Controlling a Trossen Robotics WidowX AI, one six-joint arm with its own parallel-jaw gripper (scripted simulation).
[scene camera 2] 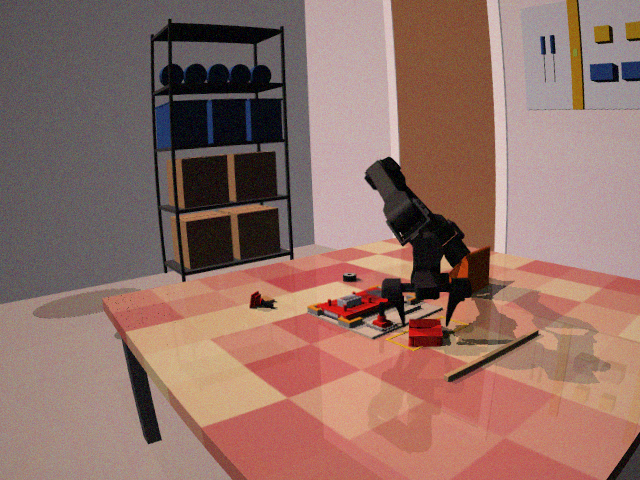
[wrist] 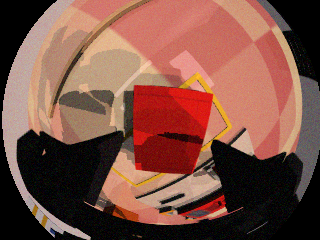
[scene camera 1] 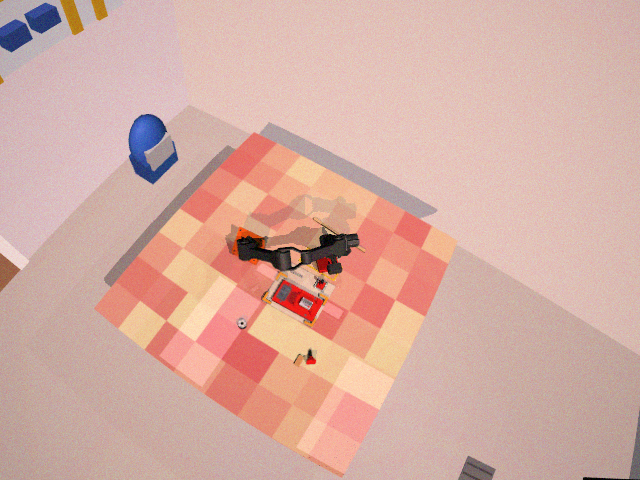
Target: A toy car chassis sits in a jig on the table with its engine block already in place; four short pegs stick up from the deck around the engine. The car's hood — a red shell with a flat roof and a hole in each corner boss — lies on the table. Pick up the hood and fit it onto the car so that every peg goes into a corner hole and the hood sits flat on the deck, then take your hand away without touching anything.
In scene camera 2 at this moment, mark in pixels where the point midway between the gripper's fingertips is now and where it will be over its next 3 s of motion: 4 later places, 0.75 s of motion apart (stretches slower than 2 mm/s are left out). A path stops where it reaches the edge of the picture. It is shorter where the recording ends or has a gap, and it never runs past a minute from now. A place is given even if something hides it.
My gripper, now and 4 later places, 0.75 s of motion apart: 425, 326; 425, 330; 425, 333; 426, 323; 426, 296
